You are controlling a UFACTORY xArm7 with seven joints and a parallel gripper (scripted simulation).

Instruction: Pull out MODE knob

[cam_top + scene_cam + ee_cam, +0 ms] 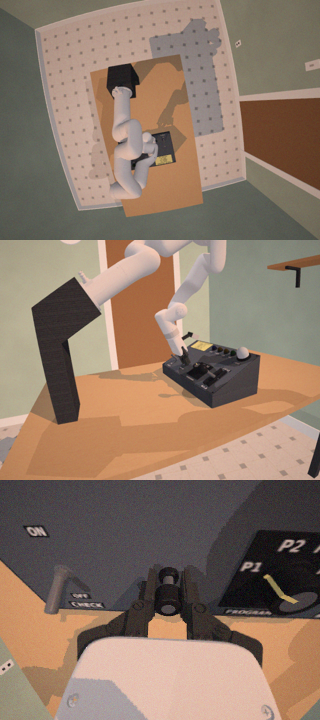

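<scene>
The dark grey console is 70 mm to the right of my hand, 30 mm below it and 10 mm ahead of it. The rest, counted from my hand: program dial 100 mm to the right, 30 mm behind, 10 mm below; then black mode knob right at my hand; then check toggle 110 mm to the left, 50 mm ahead, 10 mm below.
</scene>
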